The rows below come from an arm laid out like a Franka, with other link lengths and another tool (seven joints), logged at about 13 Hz.
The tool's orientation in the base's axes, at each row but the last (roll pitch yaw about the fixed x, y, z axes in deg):
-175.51, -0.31, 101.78
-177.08, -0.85, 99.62
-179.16, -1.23, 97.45
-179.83, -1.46, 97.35
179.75, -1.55, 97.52
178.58, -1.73, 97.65
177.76, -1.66, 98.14
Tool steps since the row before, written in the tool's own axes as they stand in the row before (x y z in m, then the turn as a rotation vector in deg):
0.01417, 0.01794, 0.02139, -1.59, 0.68, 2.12
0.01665, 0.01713, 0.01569, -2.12, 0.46, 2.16
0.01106, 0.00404, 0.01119, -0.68, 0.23, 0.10
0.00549, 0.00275, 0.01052, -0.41, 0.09, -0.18
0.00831, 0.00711, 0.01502, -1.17, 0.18, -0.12
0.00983, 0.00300, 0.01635, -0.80, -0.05, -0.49
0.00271, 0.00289, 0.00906, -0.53, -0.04, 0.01
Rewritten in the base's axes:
0.01295, 0.01730, -0.02265, 0.82, -1.44, -2.18
0.01326, 0.01938, -0.01629, 0.69, -2.00, -2.21
0.00238, 0.01171, -0.01101, 0.31, -0.64, -0.12
0.00196, 0.00606, -0.01038, 0.14, -0.40, 0.17
0.00597, 0.00958, -0.01476, 0.33, -1.14, 0.09
0.00200, 0.01068, -0.01597, 0.05, -0.82, 0.46
0.00279, 0.00340, -0.00886, 0.04, -0.53, -0.03

